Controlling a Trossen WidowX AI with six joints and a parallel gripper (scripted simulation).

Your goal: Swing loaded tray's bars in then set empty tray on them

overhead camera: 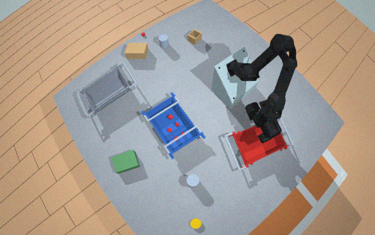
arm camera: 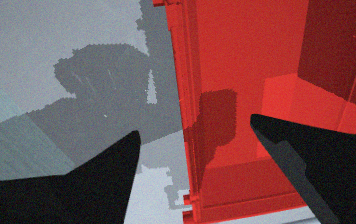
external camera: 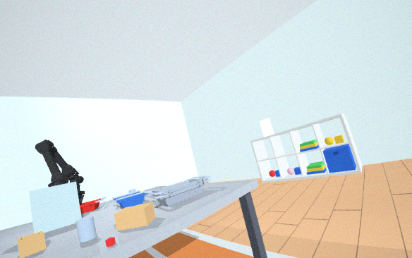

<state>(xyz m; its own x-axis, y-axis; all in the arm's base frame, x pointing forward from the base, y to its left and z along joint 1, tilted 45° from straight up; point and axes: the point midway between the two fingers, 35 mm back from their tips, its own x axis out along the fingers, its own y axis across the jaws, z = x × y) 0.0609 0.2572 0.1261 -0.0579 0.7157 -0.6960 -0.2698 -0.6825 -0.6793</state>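
My gripper tip is 7 cm to the right of the red tray, 2 cm short of it and 1 cm above it. From my gripper tip the other things lie so: yellow disc: 49 cm ahead, 19 cm to the left, 4 cm below; green block: 59 cm ahead, 24 cm to the right, 3 cm below; small open box: 64 cm to the right, 12 cm behind, 4 cm below.
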